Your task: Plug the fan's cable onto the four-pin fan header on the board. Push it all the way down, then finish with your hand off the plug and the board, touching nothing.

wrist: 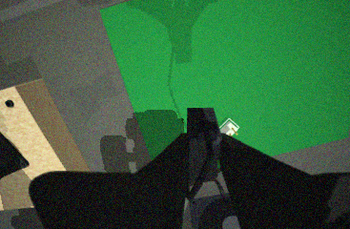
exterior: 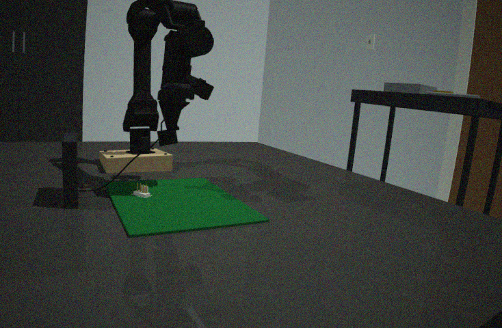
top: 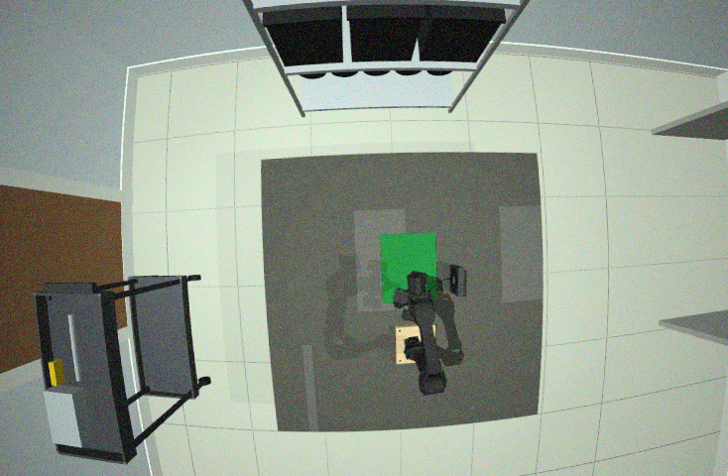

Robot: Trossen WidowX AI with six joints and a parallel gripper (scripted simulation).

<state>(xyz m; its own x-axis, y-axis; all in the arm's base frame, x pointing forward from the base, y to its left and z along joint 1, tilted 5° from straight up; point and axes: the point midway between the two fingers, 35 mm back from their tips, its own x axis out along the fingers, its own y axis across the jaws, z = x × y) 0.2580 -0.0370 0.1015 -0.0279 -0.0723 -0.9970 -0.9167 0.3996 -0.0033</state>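
Now: the white four-pin header 30 mm ahead of my gripper tip, 80 mm to the right of it and 120 mm below it. From my gripper tip the other things lie so: green board 80 mm ahead, 20 mm to the right, 140 mm below; then black fan 10 mm behind, 200 mm to the right, 60 mm below; then dark fan plug 10 mm to the right, 10 mm below.
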